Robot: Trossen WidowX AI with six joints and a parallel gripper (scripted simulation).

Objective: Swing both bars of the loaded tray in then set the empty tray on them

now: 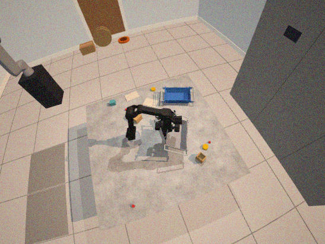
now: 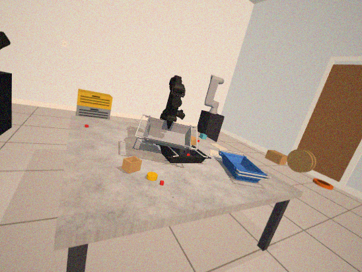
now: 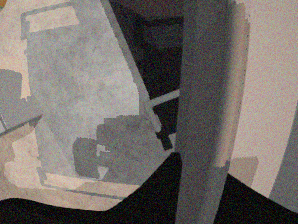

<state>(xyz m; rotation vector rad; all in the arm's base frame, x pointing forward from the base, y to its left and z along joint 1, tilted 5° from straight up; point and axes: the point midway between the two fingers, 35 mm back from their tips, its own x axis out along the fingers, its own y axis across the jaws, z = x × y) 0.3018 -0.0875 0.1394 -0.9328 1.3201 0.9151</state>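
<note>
The grey tray is 80 mm ahead of my gripper tip, 30 mm to the right of it and 10 mm below it. From my gripper tip the other things lie so: tan box (240 mm to the right, 220 mm ahead, 160 mm below); red block (360 mm ahead, 170 mm below, 130 mm to the right); tan block (340 mm to the left, 250 mm behind, 150 mm below).
</note>
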